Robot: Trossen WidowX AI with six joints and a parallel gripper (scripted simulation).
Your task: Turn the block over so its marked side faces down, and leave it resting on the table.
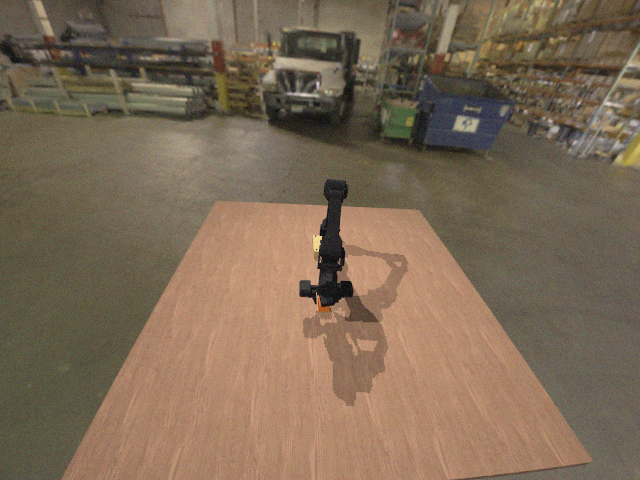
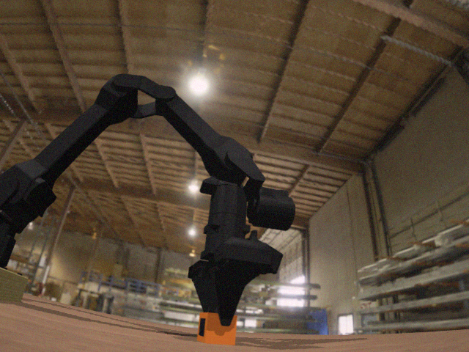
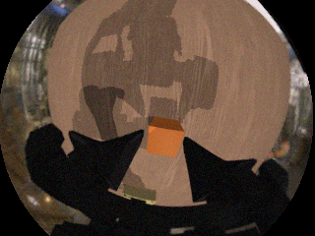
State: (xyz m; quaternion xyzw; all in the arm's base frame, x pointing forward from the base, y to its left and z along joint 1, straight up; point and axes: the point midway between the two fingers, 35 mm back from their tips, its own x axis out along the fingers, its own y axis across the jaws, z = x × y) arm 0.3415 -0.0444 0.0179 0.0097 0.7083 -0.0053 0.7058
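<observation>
Right now my gripper tip is 10 mm past the orange block.
</observation>
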